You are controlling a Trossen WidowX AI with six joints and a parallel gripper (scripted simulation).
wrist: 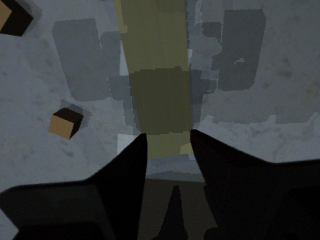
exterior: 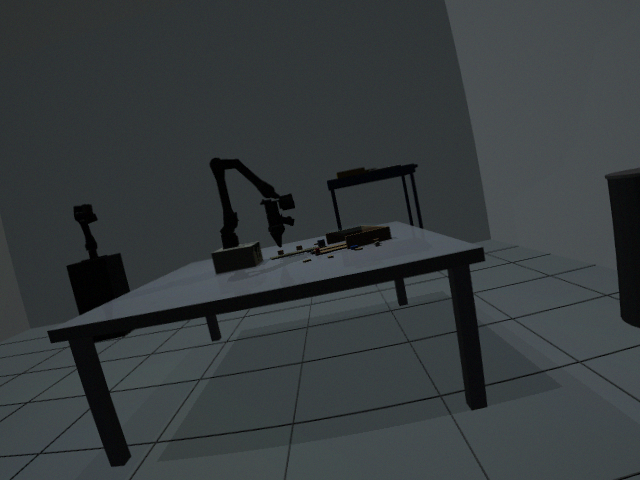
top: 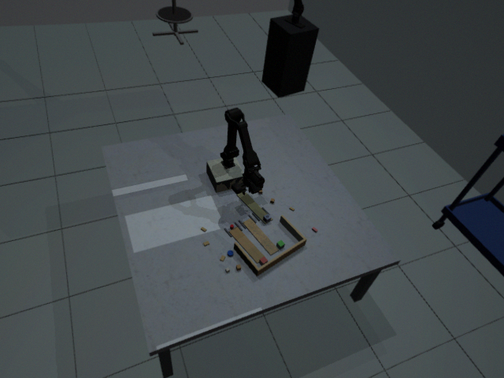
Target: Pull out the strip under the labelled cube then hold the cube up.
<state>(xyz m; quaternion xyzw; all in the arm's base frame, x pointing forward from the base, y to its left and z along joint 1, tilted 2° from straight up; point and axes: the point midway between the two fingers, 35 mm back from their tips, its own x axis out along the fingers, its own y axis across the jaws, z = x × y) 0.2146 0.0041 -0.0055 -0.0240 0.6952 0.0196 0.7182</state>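
The strip is 8 cm ahead of my gripper tip, 4 cm below it and 1 cm to the left of it. From my gripper tip the other things lie so: cube (19 cm ahead, 2 cm to the left, 2 cm below); blue disc (28 cm ahead, 26 cm to the right, 4 cm below); red ball (17 cm to the right, 14 cm ahead, 3 cm below).
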